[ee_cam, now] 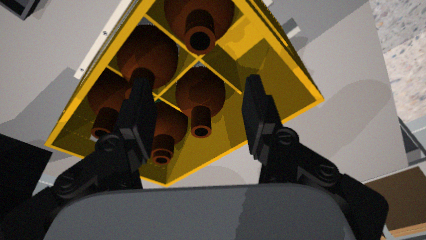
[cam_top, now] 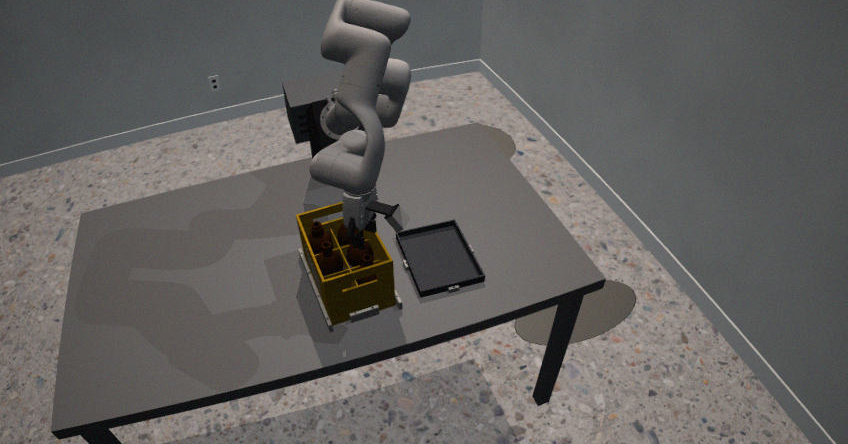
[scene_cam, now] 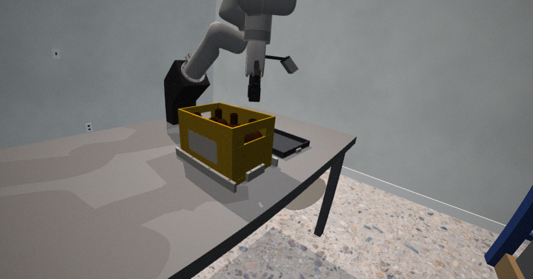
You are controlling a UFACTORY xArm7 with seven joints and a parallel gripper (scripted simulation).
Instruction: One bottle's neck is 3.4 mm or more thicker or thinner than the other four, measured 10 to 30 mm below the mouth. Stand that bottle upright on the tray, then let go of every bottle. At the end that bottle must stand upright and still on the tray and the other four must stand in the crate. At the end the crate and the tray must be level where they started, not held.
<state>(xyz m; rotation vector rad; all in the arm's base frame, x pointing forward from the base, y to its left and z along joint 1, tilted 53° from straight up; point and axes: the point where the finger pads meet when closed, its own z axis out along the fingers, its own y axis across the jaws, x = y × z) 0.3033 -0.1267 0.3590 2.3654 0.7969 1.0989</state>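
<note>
My hand is 90 mm past the yellow crate, 20 mm to the left of it and 160 mm above it. Round my hand: black tray 10 mm behind, 240 mm to the left, 230 mm below.
</note>
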